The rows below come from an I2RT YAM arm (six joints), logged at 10 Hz.
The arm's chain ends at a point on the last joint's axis. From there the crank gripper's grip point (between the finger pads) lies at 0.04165 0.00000 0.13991 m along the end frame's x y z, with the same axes.
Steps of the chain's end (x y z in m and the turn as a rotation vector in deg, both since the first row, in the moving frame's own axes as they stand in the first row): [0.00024, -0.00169, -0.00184, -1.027, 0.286, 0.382]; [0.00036, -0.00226, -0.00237, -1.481, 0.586, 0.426]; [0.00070, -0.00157, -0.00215, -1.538, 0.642, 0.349]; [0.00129, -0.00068, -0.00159, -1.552, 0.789, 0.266]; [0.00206, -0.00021, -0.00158, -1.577, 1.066, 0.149]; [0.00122, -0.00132, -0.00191, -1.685, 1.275, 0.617]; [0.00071, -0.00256, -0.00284, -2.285, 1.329, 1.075]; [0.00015, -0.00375, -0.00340, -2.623, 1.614, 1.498]
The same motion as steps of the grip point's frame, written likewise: [0.00093, 0.00110, -0.00207, -1.027, 0.286, 0.382]; [0.00177, 0.00167, -0.00285, -1.481, 0.586, 0.426]; [0.00225, 0.00244, -0.00268, -1.538, 0.642, 0.349]; [0.00320, 0.00330, -0.00223, -1.552, 0.789, 0.266]; [0.00465, 0.00374, -0.00243, -1.577, 1.066, 0.149]; [0.00430, 0.00325, -0.00294, -1.685, 1.275, 0.617]; [0.00388, 0.00381, -0.00397, -2.285, 1.329, 1.075]; [0.00397, 0.00376, -0.00480, -2.623, 1.614, 1.498]
